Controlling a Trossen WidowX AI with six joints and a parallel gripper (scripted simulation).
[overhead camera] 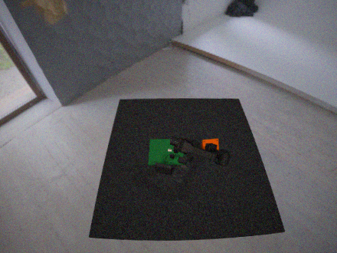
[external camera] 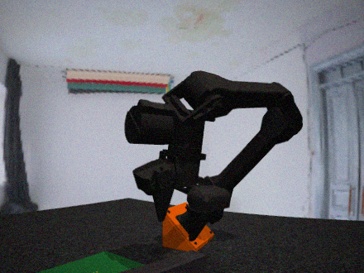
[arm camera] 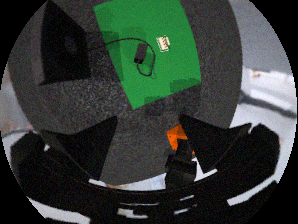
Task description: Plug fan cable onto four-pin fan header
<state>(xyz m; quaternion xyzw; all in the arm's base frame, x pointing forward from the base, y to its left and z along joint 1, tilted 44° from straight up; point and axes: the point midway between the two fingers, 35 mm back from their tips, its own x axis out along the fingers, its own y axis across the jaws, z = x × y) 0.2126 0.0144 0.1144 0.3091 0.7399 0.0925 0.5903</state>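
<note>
Right now my gripper tip is 100 mm short of the dark fan plug, 80 mm above it and 40 mm to the left of it. The rest, counted from my gripper tip: pale four-pin header 110 mm to the right, 110 mm ahead, 100 mm below; then black fan 160 mm ahead, 70 mm to the left, 50 mm below; then green board 130 mm ahead, 120 mm below, 100 mm to the right.
</note>
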